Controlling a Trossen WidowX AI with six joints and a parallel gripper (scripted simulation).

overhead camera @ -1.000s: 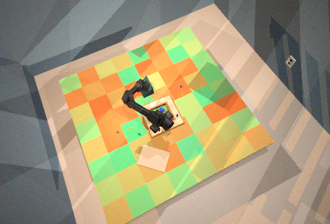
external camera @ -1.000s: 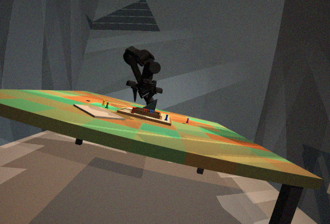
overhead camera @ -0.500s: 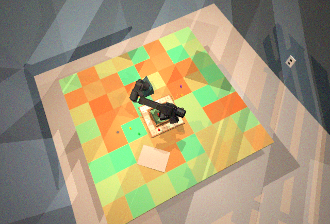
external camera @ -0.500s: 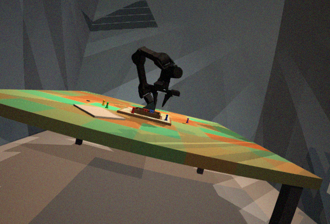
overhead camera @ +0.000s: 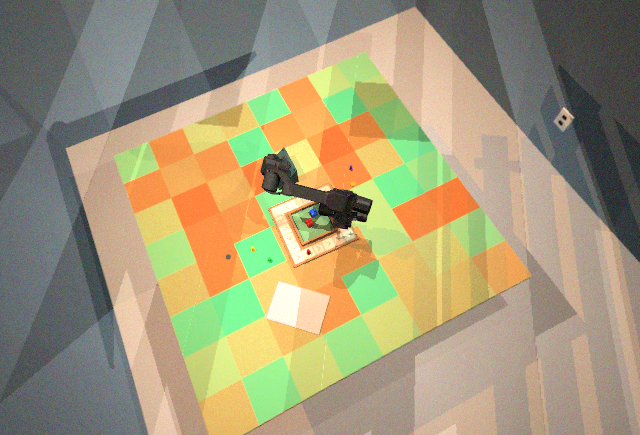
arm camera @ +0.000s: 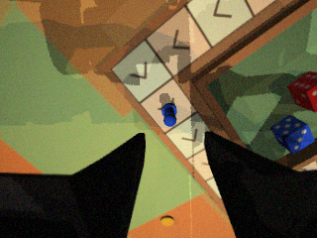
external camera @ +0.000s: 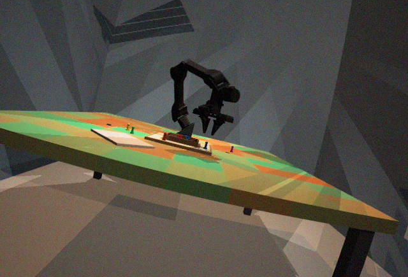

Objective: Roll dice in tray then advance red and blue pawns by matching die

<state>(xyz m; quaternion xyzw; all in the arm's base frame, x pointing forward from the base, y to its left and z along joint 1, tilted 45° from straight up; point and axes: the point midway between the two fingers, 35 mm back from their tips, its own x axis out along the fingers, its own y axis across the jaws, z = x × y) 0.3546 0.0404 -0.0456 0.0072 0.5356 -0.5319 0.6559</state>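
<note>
The blue pawn is 5 cm below my gripper tip. The rest, counted from my gripper tip: purple pawn (20 cm behind, 19 cm to the left, 6 cm below); then red pawn (2 cm ahead, 18 cm to the right, 5 cm below); then yellow disc (14 cm behind, 15 cm to the left, 8 cm below).
</note>
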